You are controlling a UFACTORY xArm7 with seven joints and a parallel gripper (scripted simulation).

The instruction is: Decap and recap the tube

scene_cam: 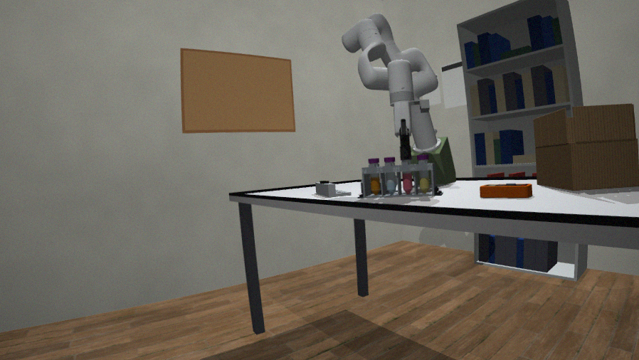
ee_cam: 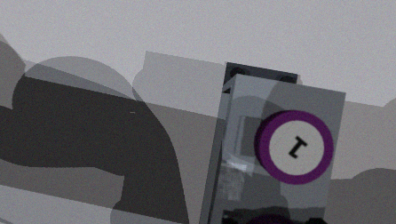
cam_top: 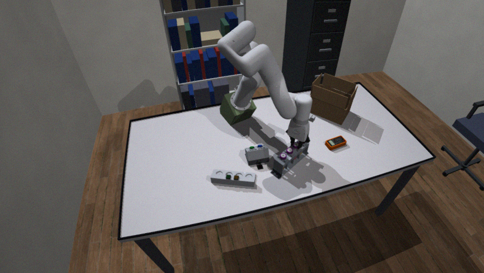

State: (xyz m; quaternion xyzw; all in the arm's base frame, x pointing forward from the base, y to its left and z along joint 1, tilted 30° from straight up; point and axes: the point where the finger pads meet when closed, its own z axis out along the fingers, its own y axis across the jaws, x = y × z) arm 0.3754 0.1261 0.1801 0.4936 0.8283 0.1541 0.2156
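Right now my hand is 50 mm to the right of the cap marked 1, 20 mm past it and 20 mm above it. From my hand the other things lie so: blue key 150 mm to the right, 120 mm behind, 60 mm below; then key housing 180 mm to the right, 100 mm behind, 80 mm below; then green key 200 mm to the right, 130 mm behind, 60 mm below.
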